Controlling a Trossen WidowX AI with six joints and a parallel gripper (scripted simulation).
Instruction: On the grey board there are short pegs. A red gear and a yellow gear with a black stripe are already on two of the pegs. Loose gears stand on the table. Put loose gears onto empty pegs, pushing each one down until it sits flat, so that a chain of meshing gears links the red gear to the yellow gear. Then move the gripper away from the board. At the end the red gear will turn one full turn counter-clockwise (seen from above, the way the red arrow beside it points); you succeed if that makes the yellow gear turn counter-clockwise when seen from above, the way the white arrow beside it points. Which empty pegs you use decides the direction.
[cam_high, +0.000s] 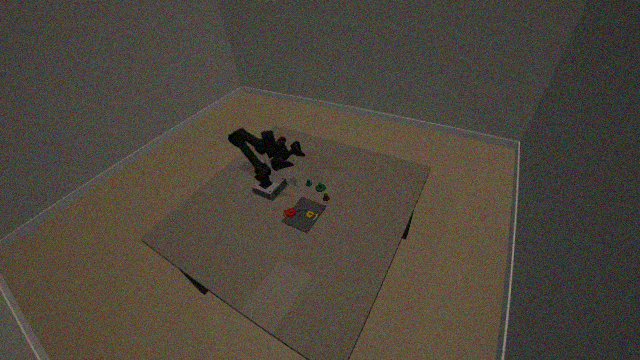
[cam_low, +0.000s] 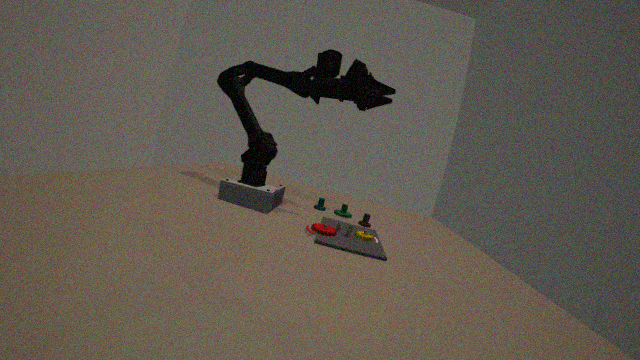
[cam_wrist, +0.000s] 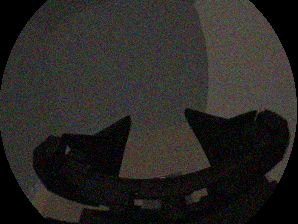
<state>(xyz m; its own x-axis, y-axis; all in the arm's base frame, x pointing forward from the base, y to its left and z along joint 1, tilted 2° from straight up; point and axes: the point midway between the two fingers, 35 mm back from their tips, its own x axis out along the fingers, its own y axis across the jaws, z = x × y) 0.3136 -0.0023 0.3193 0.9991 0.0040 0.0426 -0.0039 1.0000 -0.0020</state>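
Right now the green gear is 38 cm below my gripper tip, 20 cm to the left of it and 6 cm behind it. The rest, counted from my gripper tip: yellow gear 38 cm below, 2 cm ahead, 1 cm to the right; then brown gear 38 cm below, 14 cm to the left, 2 cm ahead; then red gear 38 cm below, 8 cm behind, 6 cm to the right.
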